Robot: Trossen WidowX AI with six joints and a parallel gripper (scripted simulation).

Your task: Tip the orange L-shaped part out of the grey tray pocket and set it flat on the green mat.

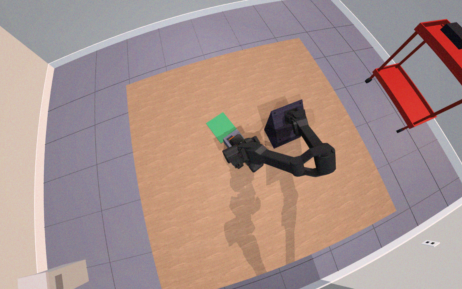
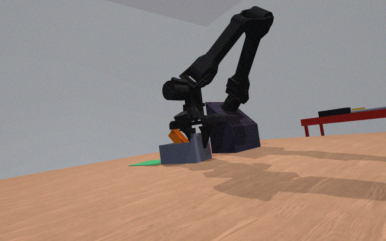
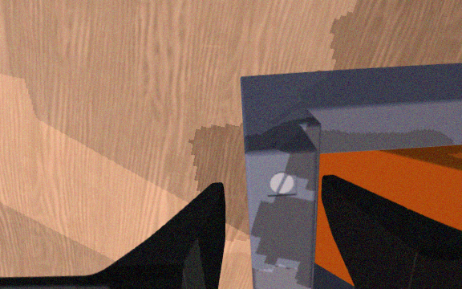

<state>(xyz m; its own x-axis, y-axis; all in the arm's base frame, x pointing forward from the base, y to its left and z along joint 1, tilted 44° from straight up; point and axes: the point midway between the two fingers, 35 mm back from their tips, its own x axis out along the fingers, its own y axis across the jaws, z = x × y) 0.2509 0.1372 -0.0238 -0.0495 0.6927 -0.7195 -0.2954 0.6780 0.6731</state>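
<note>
The orange L-shaped part is 50 mm to the right of my gripper tip and 10 mm above it. The rest, counted from my gripper tip: green mat: 210 mm to the right, 60 mm ahead, 50 mm below.
</note>
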